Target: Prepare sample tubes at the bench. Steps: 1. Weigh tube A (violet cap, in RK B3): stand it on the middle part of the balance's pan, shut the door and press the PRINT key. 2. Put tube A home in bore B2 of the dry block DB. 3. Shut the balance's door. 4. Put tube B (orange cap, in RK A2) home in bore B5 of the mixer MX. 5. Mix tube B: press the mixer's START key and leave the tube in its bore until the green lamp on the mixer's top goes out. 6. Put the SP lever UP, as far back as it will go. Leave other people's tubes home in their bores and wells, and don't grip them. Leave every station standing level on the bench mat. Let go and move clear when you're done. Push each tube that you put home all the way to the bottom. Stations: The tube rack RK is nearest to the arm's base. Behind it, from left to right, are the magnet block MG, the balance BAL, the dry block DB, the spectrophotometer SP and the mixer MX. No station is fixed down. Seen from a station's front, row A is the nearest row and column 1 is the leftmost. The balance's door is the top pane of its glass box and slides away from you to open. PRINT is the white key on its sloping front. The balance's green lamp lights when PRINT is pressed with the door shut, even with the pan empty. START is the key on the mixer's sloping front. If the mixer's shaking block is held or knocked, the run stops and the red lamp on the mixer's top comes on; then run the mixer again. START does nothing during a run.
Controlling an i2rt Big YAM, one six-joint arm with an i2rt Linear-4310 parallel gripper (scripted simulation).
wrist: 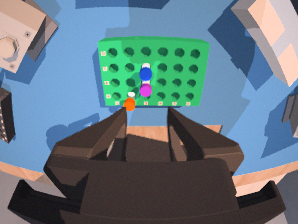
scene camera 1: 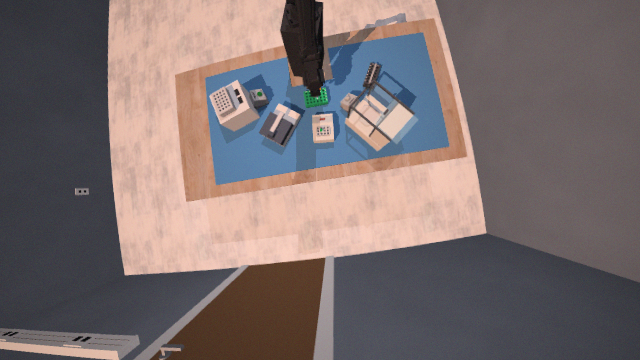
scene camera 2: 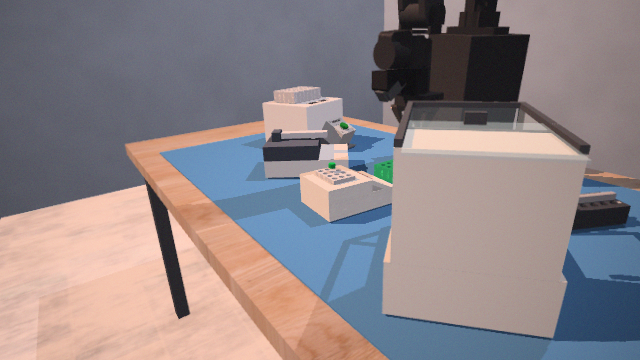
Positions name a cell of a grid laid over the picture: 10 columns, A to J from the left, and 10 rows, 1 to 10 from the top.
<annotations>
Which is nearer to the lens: the balance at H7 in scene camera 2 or the dry block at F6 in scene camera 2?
The balance.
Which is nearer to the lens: the dry block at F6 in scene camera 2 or the spectrophotometer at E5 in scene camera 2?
The dry block.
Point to a balance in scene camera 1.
F3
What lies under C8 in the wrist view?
My gripper.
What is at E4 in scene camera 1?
A spectrophotometer.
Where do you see a rack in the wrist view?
At G3
</annotations>
